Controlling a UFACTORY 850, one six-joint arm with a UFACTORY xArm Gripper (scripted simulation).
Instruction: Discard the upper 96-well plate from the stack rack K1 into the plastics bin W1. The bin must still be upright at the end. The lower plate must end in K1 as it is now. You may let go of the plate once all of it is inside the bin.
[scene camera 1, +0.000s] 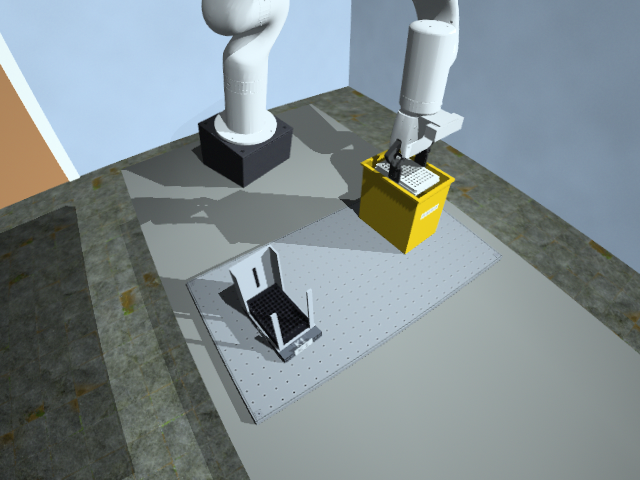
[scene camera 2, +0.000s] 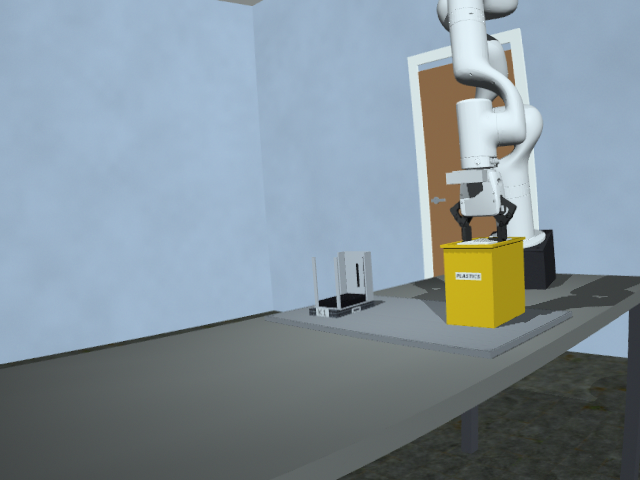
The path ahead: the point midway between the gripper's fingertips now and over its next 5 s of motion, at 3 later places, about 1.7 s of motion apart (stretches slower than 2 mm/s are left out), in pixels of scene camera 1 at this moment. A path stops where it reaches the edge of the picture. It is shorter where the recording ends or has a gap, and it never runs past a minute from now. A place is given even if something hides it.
My gripper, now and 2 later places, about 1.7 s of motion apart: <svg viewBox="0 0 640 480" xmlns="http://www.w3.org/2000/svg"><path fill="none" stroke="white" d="M407 172L406 175L411 152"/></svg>
